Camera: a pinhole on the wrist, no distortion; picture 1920 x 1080 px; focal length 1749.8 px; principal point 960.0 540.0 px. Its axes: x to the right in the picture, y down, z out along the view. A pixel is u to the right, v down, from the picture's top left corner.
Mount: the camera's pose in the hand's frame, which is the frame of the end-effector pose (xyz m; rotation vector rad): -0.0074 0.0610 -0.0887 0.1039 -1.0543 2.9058
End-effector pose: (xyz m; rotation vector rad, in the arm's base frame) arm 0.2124 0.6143 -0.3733 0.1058 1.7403 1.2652
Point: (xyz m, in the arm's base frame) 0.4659 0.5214 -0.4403
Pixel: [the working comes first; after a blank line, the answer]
In the camera's frame: 0.1504 0.0800 0.3221

1777.0 974.4
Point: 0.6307 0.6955 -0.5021
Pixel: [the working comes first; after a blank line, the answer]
In the camera's frame: 0.1240 -0.0472 0.5328

1367.3 384.8
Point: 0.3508 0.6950 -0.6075
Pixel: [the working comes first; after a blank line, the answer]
In the camera's frame: -0.1095 0.0363 0.3657

436.0 713.8
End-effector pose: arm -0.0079 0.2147 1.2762 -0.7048 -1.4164 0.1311
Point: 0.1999 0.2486 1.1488
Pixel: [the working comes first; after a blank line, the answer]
In the camera's frame: 0.0417 -0.0144 -0.1348

behind the camera
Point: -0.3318 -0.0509 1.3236
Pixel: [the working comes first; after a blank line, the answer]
In the camera's frame: 0.1541 0.1302 0.4730

1529.9 1021.5
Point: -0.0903 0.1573 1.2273
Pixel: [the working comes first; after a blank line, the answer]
In the camera's frame: 0.0862 -0.0046 0.1761

1816.6 494.4
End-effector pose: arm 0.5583 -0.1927 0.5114 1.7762 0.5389 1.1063
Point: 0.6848 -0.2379 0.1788
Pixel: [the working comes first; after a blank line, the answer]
In the camera's frame: 0.1257 0.1019 0.4234

1479.3 961.2
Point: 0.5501 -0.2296 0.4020
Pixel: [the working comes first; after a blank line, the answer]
In the camera's frame: 0.0789 0.0382 0.1748

1749.8 921.9
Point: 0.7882 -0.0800 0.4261
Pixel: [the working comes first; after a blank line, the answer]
In the camera's frame: -0.1517 -0.0050 0.3317

159.6 513.4
